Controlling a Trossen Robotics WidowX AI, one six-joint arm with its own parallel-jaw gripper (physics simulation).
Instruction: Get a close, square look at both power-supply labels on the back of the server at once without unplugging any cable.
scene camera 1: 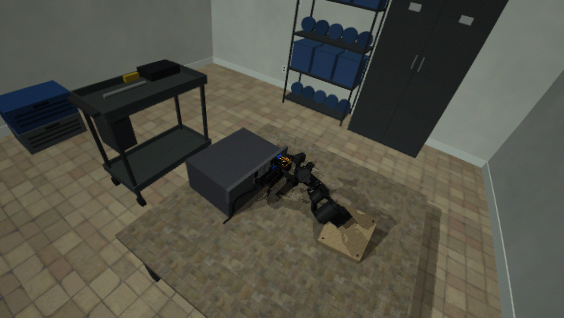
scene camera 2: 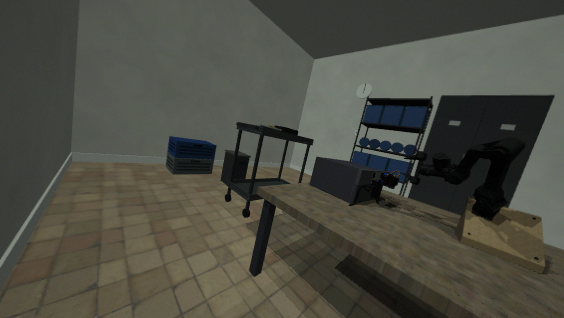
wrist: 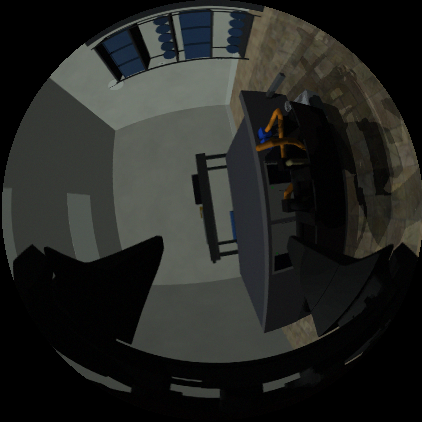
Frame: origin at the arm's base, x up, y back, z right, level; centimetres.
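Seen in the pictures: gripper, fingertip midpoint: [scene camera 1: 284,162] [scene camera 2: 401,165] [wrist: 227,243]; arm's base at its link origin: [scene camera 1: 341,215] [scene camera 2: 483,211].
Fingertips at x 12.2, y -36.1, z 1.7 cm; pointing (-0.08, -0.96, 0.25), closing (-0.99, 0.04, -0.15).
Offsets run from my fingertips to a thing's top centre. "spot": to the spot under its first point. Level surfaces: height alone.
The server [scene camera 1: 230,164] [scene camera 2: 340,180] [wrist: 248,204] is a dark grey box lying on the table. Its back panel @(spot: dx -14.3, dy -9.8, dz +0.3 cm) [scene camera 1: 266,173] [wrist: 283,188] faces my arm. Orange cables @(spot: dx -7.9, dy -4.3, dz +8.9 cm) [scene camera 1: 284,161] [wrist: 279,141] and a blue connector @(spot: dx -7.6, dy -8.6, dz +10.2 cm) [scene camera 1: 279,156] [wrist: 262,133] sit plugged into the panel. A black power cable [scene camera 1: 240,199] runs from the panel down onto the table. My gripper [scene camera 1: 277,186] [wrist: 227,243] is open and empty, low and close behind the panel. In the wrist view the panel shows at a steep slant and is dark; I cannot make out the power-supply labels.
My arm's wooden base plate [scene camera 1: 350,240] lies on the table @(dx -27.3 cm) [scene camera 2: 344,221]. A black wheeled cart [scene camera 1: 186,79] [scene camera 2: 274,130] stands beyond the server. A shelf rack [scene camera 1: 312,105] with blue boxes and a dark cabinet [scene camera 1: 400,79] stand at the back. Stacked crates [scene camera 2: 190,154] sit by the wall.
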